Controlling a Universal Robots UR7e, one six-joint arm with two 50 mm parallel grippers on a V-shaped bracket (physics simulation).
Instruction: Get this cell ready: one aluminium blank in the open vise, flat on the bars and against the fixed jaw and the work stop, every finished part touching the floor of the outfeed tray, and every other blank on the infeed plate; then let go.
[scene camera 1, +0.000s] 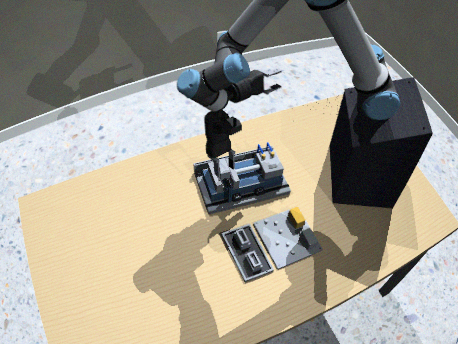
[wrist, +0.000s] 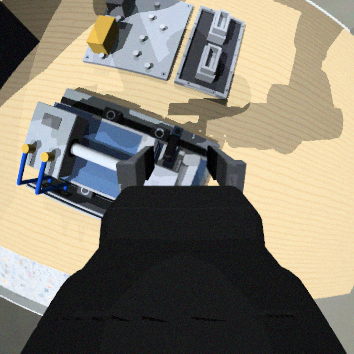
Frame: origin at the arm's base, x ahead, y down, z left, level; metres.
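Seen in the pictures: hand, tool point: (scene camera 1: 224, 167) (wrist: 180, 160).
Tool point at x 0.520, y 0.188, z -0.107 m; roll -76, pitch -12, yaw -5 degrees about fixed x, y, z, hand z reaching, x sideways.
Offsets run from my tool point to a thing's middle. "pt": to the spot under its first point.
The vise {dx -0.085, dy +0.115, dz -0.026 m} (scene camera 1: 272, 172) (wrist: 42, 127) stands on its base, with a white screw rod and pale jaws. My lower gripper (scene camera 1: 224, 163) (wrist: 180, 162) is open, pointing down, its fingers low over the jaw end. A pale grey block-like shape {dx -0.015, dy +0.067, dz -0.041 m} (scene camera 1: 223, 171) shows between the fingers; whether it is a blank or a jaw, and whether it is seated, I cannot tell. Two grey pocketed parts {pt dx +0.028, dy +0.138, dz +0.192 m} (scene camera 1: 242, 239) {pt dx +0.032, dy +0.138, dz +0.281 m} (scene camera 1: 254, 261) (wrist: 218, 30) (wrist: 208, 65) are in the outfeed tray (scene camera 1: 270, 273) (wrist: 236, 61). The infeed plate {dx -0.119, dy +0.161, dz +0.242 m} (scene camera 1: 270, 240) (wrist: 170, 50) bears a dark grey block {dx -0.168, dy +0.139, dz +0.291 m} (scene camera 1: 311, 240) in shadow.
A yellow block {dx -0.174, dy +0.139, dz +0.200 m} (scene camera 1: 296, 218) (wrist: 103, 35) stands on the infeed plate among small pins. The second gripper of the bracket is raised behind the vise, fingers apart. Blue handles {pt dx -0.213, dy +0.115, dz -0.096 m} (scene camera 1: 264, 148) (wrist: 36, 172) stick up from the vise's end block. The dark robot pedestal (scene camera 1: 367, 165) stands at the right.
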